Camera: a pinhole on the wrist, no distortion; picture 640 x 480 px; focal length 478.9 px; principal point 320.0 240.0 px. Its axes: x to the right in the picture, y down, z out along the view. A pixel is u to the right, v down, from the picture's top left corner.
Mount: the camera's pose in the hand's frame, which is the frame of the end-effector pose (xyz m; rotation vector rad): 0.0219 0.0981 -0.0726 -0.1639 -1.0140 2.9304
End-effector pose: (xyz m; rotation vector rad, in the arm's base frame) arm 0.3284 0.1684 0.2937 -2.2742 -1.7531 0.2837
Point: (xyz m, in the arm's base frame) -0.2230 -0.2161 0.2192
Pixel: outside the picture
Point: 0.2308 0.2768 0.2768
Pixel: 140 424
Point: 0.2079 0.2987 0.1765
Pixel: 148 267
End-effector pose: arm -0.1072 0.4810 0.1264 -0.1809 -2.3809 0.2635
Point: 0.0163 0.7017 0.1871
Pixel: behind the camera
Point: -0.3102 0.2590 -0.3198
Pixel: 437 98
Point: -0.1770 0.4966 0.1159
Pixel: 183 203
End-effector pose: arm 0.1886 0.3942 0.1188 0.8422 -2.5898 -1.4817
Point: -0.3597 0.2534 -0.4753
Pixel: outside the picture
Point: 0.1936 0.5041 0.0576
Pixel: 406 166
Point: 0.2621 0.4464 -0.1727
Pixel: 317 376
